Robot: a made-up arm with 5 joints.
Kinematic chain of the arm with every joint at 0, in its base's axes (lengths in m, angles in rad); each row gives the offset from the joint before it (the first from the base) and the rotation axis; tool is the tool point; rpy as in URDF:
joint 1: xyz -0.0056 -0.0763 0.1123 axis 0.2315 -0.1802 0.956
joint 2: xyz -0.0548 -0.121 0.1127 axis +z
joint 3: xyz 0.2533 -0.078 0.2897 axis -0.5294 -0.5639 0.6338
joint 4: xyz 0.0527 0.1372 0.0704 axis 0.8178 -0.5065 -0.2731
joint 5: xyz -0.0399 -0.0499 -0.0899 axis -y
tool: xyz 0.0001 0.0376 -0.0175 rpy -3.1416 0 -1.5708
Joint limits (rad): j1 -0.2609..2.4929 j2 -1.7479..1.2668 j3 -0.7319..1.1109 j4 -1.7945..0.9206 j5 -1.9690..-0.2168
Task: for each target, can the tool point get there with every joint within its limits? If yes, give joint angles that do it. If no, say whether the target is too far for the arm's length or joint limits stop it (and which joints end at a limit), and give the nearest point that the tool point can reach.
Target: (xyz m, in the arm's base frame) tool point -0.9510 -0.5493 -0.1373
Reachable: no: too far | nearest point -0.2414 -0.3342 0.4731 | short by 0.960 m
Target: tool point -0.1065 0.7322 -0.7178
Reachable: no: too far | nearest point -0.0377 0.0736 0.3760 | short by 1.279 m
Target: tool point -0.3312 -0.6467 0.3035
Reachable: no: joint limits stop it (at a limit: joint 2, joint 3, joint 4, joint 5) | nearest point -0.1419 -0.4418 0.4287 | short by 0.306 m
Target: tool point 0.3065 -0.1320 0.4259
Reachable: yes | joints 1.6496 -0.9305 0.8198 -0.1331 -1.1025
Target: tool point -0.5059 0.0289 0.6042
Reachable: no: joint limits stop it (at a limit: joint 2, joint 3, joint 4, joint 5) | nearest point -0.2721 -0.0383 0.5363 | short by 0.253 m
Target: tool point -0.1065 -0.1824 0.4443
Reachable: yes | joints 1.6587 0.8951 0.3132 0.3219 -0.6594
